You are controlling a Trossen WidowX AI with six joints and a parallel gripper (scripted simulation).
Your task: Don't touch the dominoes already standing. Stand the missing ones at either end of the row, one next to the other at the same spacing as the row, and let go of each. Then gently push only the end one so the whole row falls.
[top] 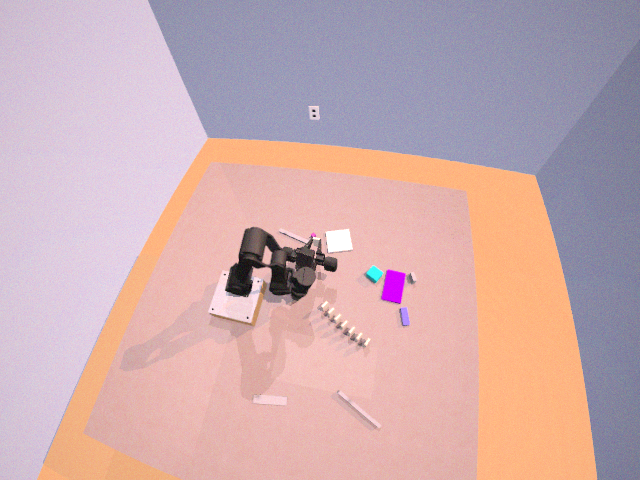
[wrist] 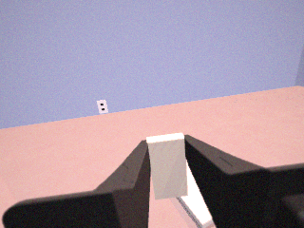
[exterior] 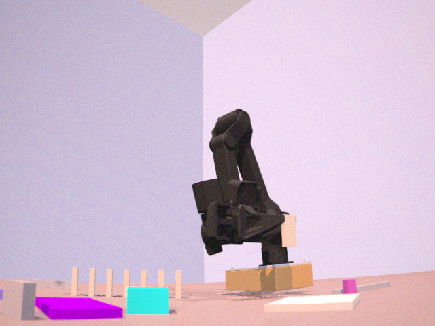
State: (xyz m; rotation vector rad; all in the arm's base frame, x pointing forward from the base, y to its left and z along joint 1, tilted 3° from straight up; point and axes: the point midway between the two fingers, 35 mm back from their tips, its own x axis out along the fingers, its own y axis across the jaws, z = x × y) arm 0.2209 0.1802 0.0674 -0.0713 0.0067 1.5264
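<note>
Right now my gripper tip is 6 cm short of the white flat plate, 8 cm to the right of it and 12 cm above it. From my gripper tip the other things lie so: small pink cube: 4 cm behind, 7 cm to the left, 11 cm below; cyan block: 22 cm ahead, 4 cm to the right, 11 cm below; grey bar: 12 cm behind, 6 cm to the left, 12 cm below.
</note>
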